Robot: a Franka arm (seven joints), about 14 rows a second.
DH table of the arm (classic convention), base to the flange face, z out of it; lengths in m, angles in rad. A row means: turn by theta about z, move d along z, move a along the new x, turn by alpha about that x. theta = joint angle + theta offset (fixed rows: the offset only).
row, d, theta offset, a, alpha
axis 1, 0.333, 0, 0, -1.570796
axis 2, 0, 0, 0, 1.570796
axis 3, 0.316, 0, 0.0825, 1.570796
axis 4, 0, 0, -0.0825, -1.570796
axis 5, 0.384, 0, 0, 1.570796
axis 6, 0, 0, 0.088, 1.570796
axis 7, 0.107, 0, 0, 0
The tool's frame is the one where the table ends.
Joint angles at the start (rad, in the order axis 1, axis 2, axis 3, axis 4, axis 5, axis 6, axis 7):
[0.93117 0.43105 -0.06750 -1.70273 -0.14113 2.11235 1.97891]
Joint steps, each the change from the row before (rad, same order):
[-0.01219 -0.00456 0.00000 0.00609 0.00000 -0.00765 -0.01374]
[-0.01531 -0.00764 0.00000 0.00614 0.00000 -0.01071 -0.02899]
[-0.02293 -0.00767 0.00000 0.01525 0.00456 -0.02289 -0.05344]
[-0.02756 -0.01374 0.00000 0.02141 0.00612 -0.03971 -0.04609]
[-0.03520 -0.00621 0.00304 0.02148 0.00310 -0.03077 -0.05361]
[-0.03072 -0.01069 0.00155 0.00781 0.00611 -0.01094 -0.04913]
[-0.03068 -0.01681 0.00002 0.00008 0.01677 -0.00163 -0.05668]
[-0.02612 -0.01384 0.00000 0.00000 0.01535 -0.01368 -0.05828]
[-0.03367 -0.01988 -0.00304 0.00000 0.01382 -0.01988 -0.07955]
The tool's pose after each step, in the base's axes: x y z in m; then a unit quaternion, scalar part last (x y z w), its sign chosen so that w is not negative. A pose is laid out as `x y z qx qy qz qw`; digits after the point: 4 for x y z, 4 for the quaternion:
0.4381 0.4967 0.3479 0.8667 -0.4933 0.0719 0.0209
0.4458 0.4900 0.3548 0.8696 -0.4880 0.0719 0.0211
0.4575 0.4802 0.3649 0.8758 -0.4771 0.0696 0.0234
0.4706 0.4671 0.3805 0.8785 -0.4724 0.0663 0.0277
0.4862 0.4520 0.3920 0.8823 -0.4653 0.0633 0.0316
0.4989 0.4375 0.4017 0.8861 -0.4585 0.0605 0.0295
0.5103 0.4218 0.4126 0.8907 -0.4508 0.0546 0.0220
0.5187 0.4072 0.4204 0.8965 -0.4400 0.0472 0.0212
0.5296 0.3861 0.4317 0.9045 -0.4240 0.0404 0.0210

